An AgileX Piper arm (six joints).
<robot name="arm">
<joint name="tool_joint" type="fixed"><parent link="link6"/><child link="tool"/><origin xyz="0 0 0" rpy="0 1.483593 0"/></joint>
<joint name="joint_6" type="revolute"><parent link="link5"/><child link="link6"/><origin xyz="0.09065 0 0.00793"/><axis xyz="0.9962 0 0.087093"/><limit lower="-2.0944" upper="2.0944"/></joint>
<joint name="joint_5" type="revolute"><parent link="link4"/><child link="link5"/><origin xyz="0 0 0"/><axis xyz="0 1 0"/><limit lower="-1.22" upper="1.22"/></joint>
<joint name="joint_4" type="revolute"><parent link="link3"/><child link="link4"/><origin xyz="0.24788 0 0.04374"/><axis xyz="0.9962 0 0.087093"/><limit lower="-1.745" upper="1.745"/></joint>
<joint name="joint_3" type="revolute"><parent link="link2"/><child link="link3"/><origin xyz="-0.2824 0 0.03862"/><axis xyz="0 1 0"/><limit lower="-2.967" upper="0"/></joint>
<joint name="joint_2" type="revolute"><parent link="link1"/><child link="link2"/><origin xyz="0 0 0"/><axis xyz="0 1 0"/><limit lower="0" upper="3.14"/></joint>
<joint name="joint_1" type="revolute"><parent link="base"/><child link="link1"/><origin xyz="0 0 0.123"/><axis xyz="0 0 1"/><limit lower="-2.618" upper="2.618"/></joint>
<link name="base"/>
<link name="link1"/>
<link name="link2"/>
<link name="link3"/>
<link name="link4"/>
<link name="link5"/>
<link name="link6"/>
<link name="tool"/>
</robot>
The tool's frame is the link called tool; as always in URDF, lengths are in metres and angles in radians.
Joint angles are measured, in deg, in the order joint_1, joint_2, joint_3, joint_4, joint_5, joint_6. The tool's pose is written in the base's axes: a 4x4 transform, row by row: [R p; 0 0 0 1], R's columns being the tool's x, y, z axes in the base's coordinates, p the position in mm. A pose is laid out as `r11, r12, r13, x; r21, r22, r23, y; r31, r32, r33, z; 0, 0, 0, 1`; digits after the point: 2 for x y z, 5 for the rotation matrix.
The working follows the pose.
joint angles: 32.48 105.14 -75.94 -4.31 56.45 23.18
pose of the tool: -0.96519, -0.19750, 0.17145, 309.81; -0.19439, 0.98030, 0.03489, 190.46; -0.17496, 0.00035, -0.98457, 213.17; 0, 0, 0, 1
Where each joint sits with the arm in this pose, in the base's axes (m; each line is computed from the numbers above, not from the rounded line before):
joint_1: 0.0000 0.0000 0.1230
joint_2: 0.0000 0.0000 0.1230
joint_3: 0.0937 0.0596 0.3855
joint_4: 0.2942 0.1873 0.3028
joint_5: 0.2942 0.1873 0.3028
joint_6: 0.3098 0.1905 0.2132
the tool: 0.3098 0.1905 0.2132

